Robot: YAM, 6 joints.
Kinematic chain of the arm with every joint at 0, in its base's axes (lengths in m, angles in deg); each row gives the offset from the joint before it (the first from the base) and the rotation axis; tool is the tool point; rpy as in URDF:
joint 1: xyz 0 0 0.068 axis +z
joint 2: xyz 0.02 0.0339 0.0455 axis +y
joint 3: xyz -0.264 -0.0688 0 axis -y
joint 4: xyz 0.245 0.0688 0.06 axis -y
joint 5: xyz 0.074 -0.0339 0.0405 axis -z
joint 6: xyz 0.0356 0 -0.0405 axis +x
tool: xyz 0 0 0 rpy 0 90 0
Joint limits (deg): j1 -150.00..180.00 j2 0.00..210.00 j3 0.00..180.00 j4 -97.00..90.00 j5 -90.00..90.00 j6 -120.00..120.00
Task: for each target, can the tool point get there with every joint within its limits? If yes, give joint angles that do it. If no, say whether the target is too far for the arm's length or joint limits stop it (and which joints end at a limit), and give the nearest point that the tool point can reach.
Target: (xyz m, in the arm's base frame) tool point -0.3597 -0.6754 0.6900
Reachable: no: too far | nearest point -0.2421 -0.4546 0.4964 | short by 0.316 m
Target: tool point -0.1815 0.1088 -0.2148
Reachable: yes | joints 151.06 177.46 51.55 48.06 12.00 0.26
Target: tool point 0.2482 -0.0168 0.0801
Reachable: yes | joints 2.29 108.41 46.08 -41.31 48.63 -35.57
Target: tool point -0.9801 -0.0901 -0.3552
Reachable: no: too far | nearest point -0.5818 -0.0066 -0.1608 | short by 0.451 m
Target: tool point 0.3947 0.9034 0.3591
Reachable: no: too far | nearest point 0.2508 0.5741 0.2677 | short by 0.371 m
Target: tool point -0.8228 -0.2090 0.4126
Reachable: no: too far | nearest point -0.5542 -0.1408 0.3172 | short by 0.293 m
